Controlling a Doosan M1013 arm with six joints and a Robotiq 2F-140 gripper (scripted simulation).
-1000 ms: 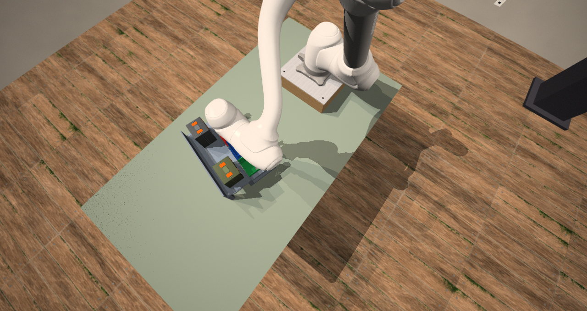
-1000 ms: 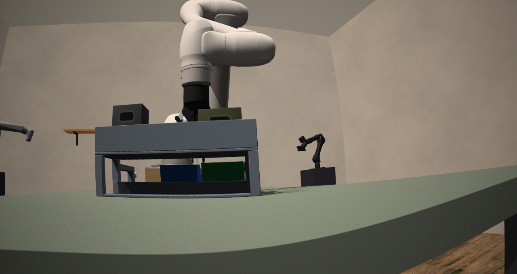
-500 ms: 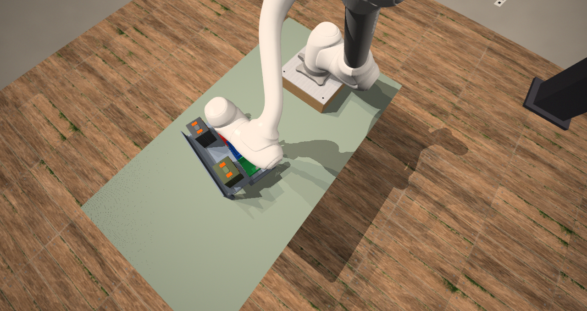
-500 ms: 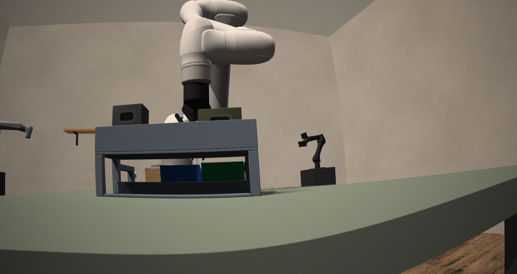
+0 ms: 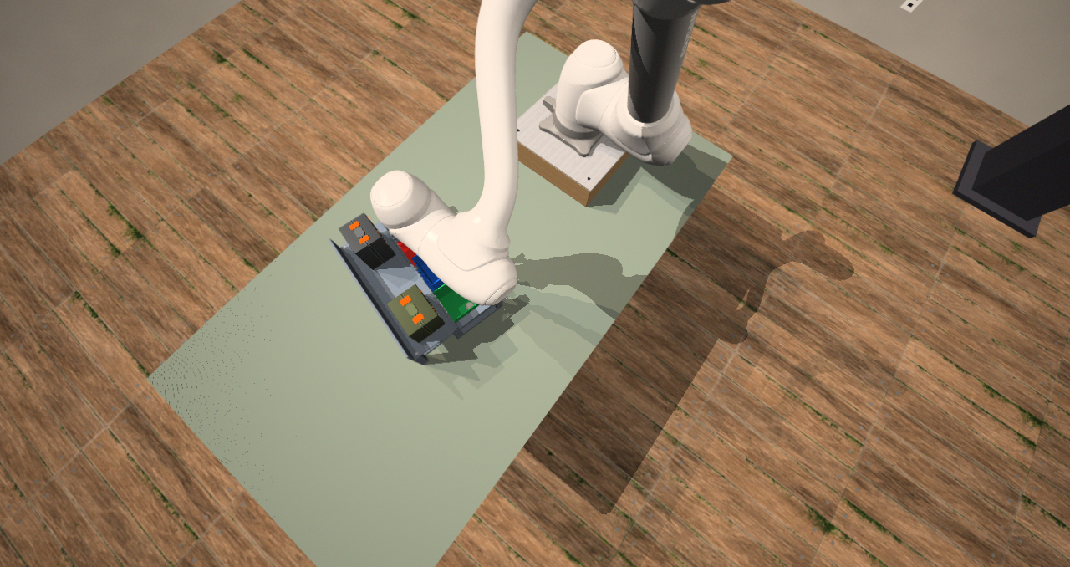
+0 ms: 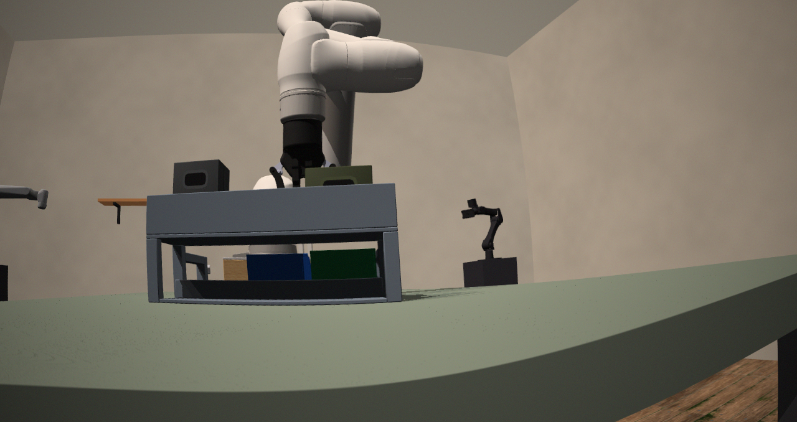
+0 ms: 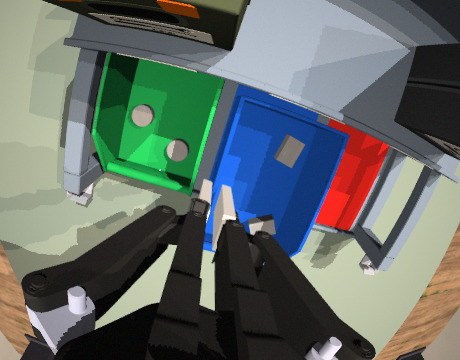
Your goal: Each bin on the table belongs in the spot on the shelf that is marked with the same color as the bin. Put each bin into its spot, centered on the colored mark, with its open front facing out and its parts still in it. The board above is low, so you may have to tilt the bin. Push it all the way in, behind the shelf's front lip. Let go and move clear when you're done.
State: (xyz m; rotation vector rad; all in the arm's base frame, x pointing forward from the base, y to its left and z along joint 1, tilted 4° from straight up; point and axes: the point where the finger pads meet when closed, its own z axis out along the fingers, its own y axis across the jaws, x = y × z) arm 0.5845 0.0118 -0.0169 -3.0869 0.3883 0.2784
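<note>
My hand is 6 cm above the blue bin, 5 cm to the left of it and 1 cm past it. Round my hand: black box (19 cm to the right, 11 cm ahead, 5 cm above); olive box (17 cm ahead, 4 cm above, 3 cm to the left); green bin (7 cm below, 7 cm ahead, 5 cm to the left).
</note>
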